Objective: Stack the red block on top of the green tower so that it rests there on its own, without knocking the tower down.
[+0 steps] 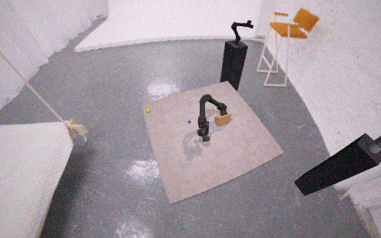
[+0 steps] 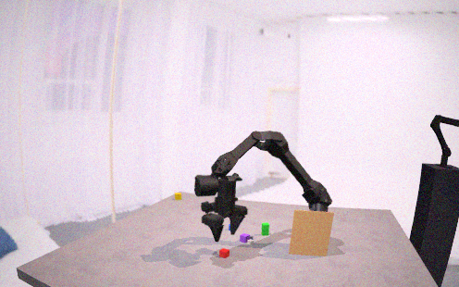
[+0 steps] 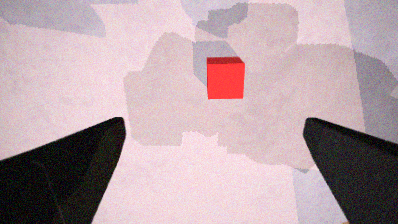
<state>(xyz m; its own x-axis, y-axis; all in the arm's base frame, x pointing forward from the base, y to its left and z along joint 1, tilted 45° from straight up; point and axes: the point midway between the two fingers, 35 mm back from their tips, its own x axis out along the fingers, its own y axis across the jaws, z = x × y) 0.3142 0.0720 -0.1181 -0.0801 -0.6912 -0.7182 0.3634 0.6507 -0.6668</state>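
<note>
The red block is 7 cm below my gripper tip and 1 cm to the right of it. Also, from my gripper tip: blue block: 30 cm to the right, 7 cm below, 4 cm ahead; small white block: 16 cm to the right, 7 cm below, 7 cm behind; purple block: 18 cm to the right, 7 cm below, 4 cm behind.
</note>
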